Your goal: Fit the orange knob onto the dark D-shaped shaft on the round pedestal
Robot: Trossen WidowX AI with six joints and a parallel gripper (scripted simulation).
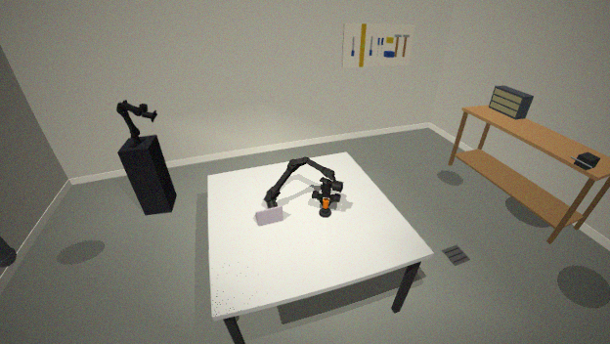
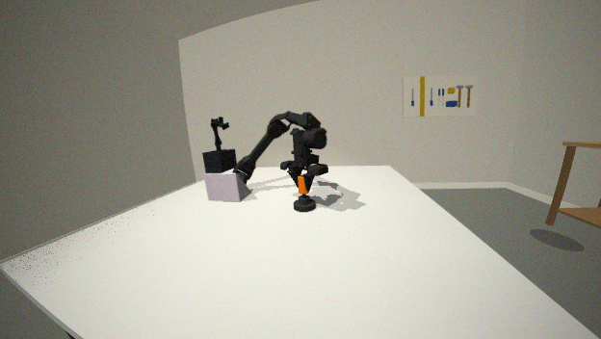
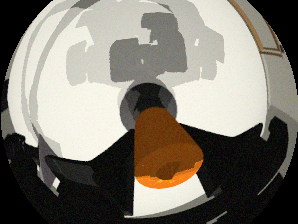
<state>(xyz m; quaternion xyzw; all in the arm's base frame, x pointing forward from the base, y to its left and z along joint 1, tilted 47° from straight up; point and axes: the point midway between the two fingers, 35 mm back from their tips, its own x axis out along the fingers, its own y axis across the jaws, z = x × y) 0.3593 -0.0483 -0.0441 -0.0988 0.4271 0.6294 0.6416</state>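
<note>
Right now my gripper tip is 20 mm below the orange knob. Also, from my gripper tip: dark round pedestal: 40 mm below.
</note>
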